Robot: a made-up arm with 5 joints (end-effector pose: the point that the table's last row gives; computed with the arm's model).
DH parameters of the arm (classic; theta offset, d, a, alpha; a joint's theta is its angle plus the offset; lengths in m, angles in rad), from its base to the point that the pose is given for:
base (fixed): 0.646 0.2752 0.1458 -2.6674
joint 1: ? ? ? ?
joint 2: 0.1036 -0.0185 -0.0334 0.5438
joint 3: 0 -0.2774 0.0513 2.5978
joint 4: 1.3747 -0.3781 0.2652 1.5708
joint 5: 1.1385 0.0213 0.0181 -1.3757
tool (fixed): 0.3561 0.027 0 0
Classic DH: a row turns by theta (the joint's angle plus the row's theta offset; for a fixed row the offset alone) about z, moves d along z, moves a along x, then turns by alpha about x.
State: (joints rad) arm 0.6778 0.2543 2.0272 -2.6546 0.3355
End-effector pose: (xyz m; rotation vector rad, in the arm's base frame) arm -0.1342 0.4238 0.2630 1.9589 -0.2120 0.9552
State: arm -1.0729 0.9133 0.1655 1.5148 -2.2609
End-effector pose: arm 0.1456 -0.0369 0.0279 -2.4074 1.3526 0.8155
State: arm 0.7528 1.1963 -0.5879 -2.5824 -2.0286
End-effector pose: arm 0.1860 0.1293 0.7087 -1.0779 -0.4953 -1.2836
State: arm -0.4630 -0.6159 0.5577 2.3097 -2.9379
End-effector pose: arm -0.0255 -0.0825 0.6024 0.8667 -0.7181 -0.8580
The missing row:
joint 1: 0.703 -0.0102 0.0283 -1.944
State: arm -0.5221 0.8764 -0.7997 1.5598 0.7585
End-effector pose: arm 0.0848 -0.1143 0.3071 1.0979 1.2782 1.9968
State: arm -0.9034 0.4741 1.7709 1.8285 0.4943
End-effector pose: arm 0.0440 0.1844 0.0295 0.7283 -1.0959 2.1977
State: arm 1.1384 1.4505 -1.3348 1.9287 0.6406
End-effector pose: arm 0.0518 0.1243 0.4982 1.7961 1.0841 -0.0089
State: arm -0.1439 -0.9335 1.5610 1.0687 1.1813
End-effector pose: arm -0.0335 0.0212 0.2733 0.7932 -0.3391 1.0995
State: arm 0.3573 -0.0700 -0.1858 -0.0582 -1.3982
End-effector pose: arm 0.1491 -0.0403 0.1036 -0.6626 2.0405 1.1528
